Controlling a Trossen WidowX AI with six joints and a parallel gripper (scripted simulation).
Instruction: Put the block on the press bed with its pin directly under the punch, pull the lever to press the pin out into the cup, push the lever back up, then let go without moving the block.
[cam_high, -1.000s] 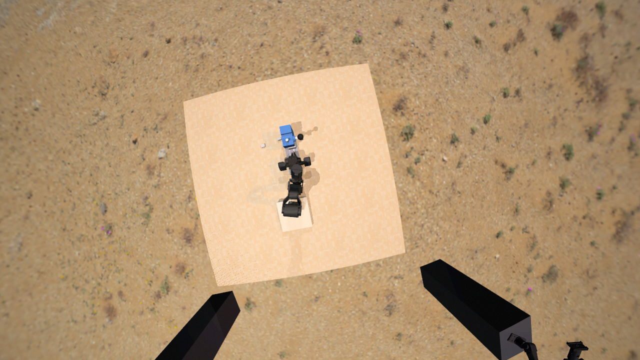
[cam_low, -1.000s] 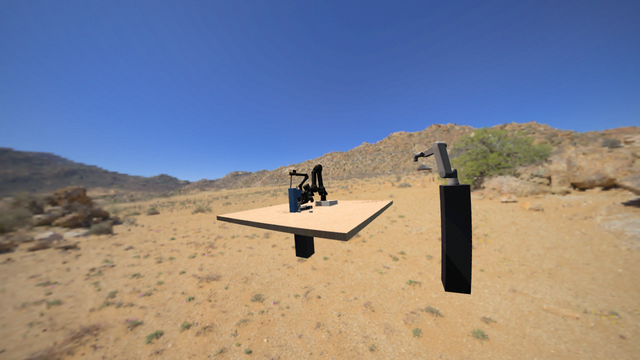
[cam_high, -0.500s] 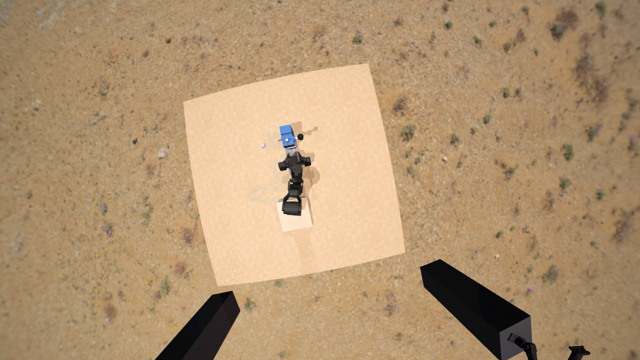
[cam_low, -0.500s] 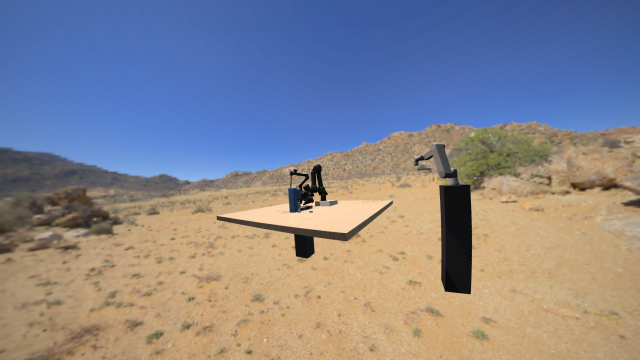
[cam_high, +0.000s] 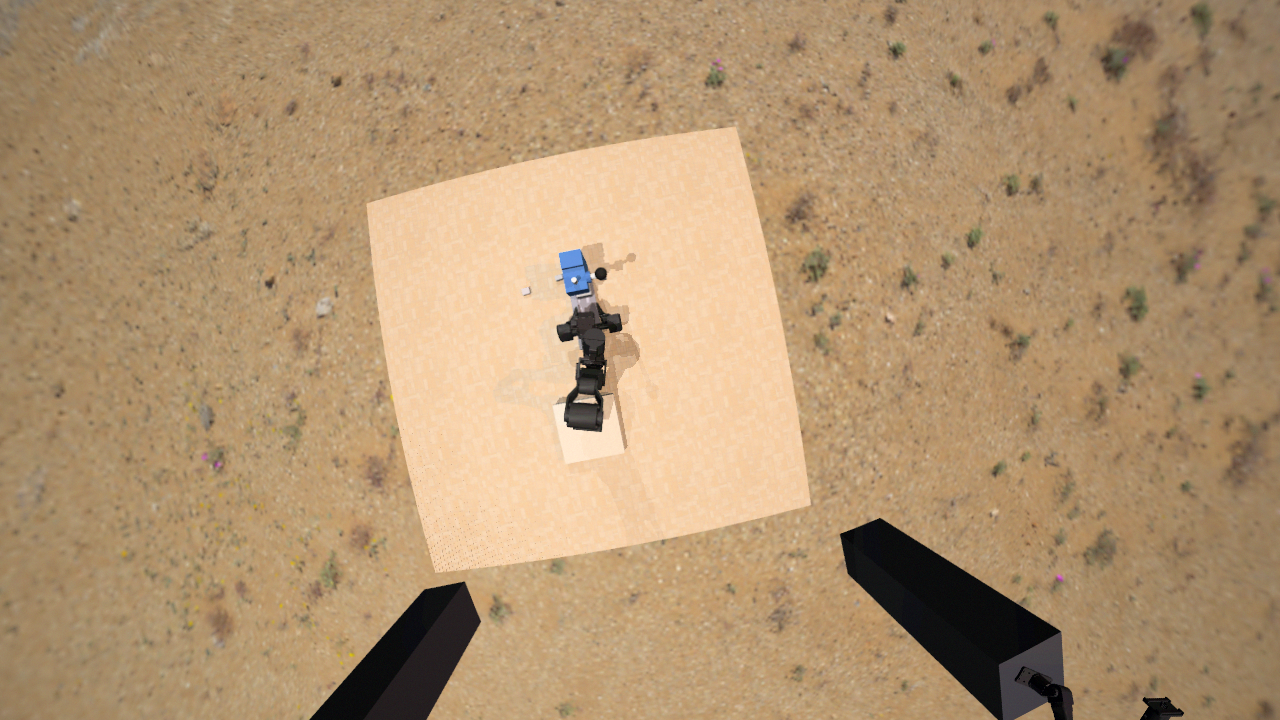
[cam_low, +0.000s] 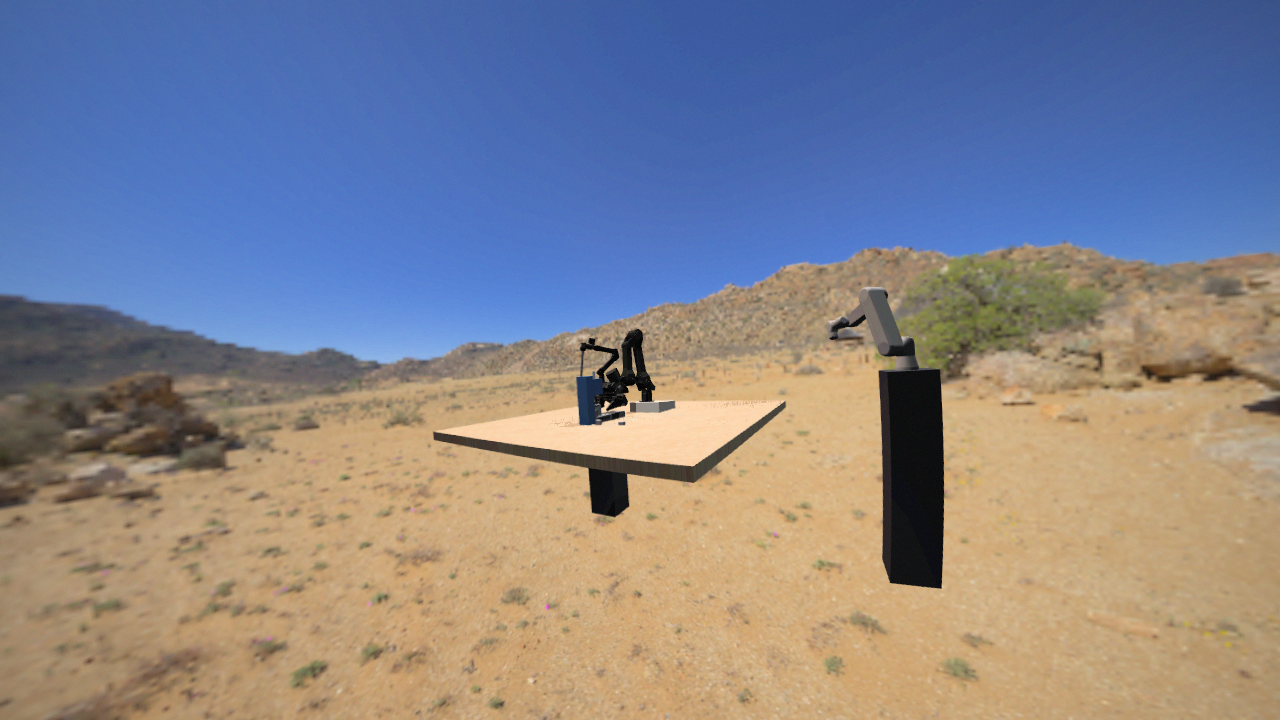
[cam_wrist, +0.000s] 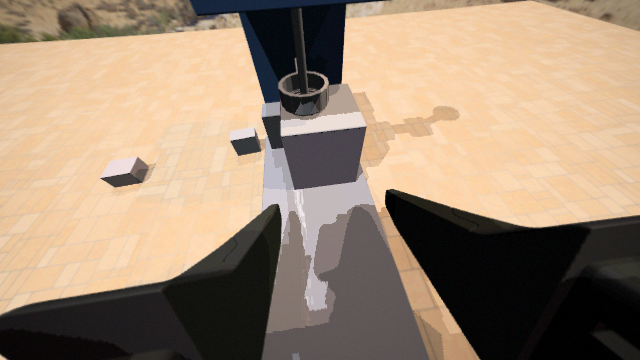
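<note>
My gripper tip is now 22 cm below the lever, 6 cm to the left of it and 4 cm short of it. Round my gripper tip: punch ram 10 cm above, 5 cm ahead.
</note>
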